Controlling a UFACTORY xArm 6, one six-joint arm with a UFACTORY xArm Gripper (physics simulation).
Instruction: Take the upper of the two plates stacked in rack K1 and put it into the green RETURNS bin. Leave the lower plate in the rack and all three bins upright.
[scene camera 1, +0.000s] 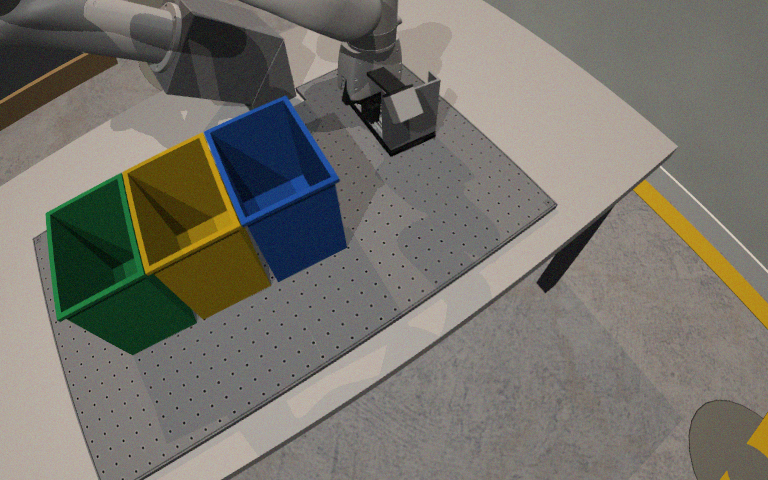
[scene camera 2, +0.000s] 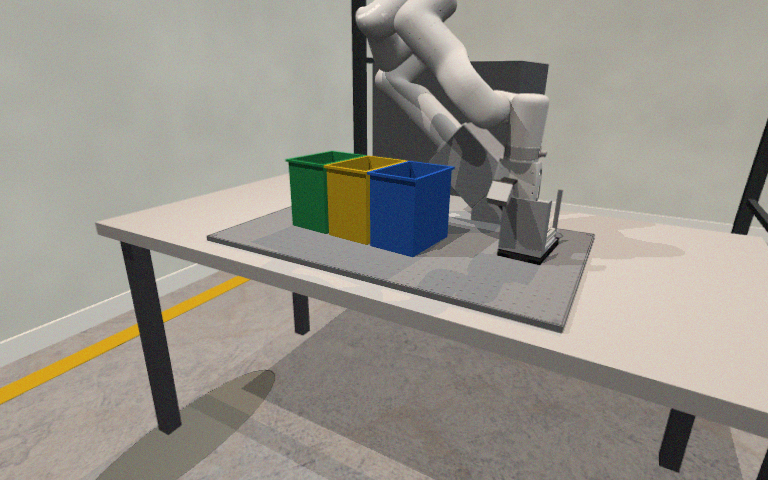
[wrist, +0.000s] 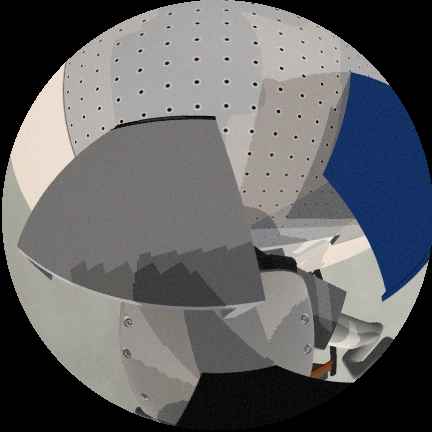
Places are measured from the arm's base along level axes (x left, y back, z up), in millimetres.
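Where they show: gripper, between the fingertips: (scene camera 1: 370, 118); arm's base, origin of its link: (scene camera 1: 166, 38) (scene camera 2: 453, 140) (wrist: 321, 324).
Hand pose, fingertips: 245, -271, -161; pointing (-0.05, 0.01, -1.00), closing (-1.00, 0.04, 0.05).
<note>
Things, the pixels of their top centre, and the offset from my fingertips, as dx, dy, dz. Level surfaces: height alone.
- Rack K1, centre of its top: (wrist: 145, 319) (scene camera 1: 390, 63) (scene camera 2: 536, 192) +50, +6, +98
- green RETURNS bin, centre of its top: (scene camera 1: 89, 240) (scene camera 2: 327, 157) -480, -49, +138
- yellow bin, centre of its top: (scene camera 1: 174, 196) (scene camera 2: 367, 162) -350, -65, +138
- blue bin, centre of its top: (scene camera 1: 265, 152) (scene camera 2: 412, 169) -219, -81, +138
- perforated board, height of its surface: dz -41
Rack K1 (scene camera 1: 412, 130) (scene camera 2: 523, 226) (wrist: 150, 200) has upright grey side walls on a black base. Pale, thin plate edges (scene camera 2: 551, 241) show low in its open side; I cannot clearly tell the upper plate from the lower. My gripper (scene camera 1: 370, 107) points down at the rack, its dark fingers partly inside the rack's open side. The fingers are shut and empty; in the wrist view and scene camera 2 the grey wall hides the tips. The green RETURNS bin (scene camera 1: 135, 316) (scene camera 2: 308, 198) stands upright, farthest from the rack.
The yellow bin (scene camera 1: 212, 280) (scene camera 2: 348, 206) and blue bin (scene camera 1: 300, 237) (scene camera 2: 393, 215) (wrist: 385, 165) stand upright in a row with the green one, blue nearest the rack. All stand on the perforated board (scene camera 1: 317, 316) (scene camera 2: 481, 288). A pale block (scene camera 1: 406, 104) (scene camera 2: 501, 191) juts from my wrist by the rack wall.
</note>
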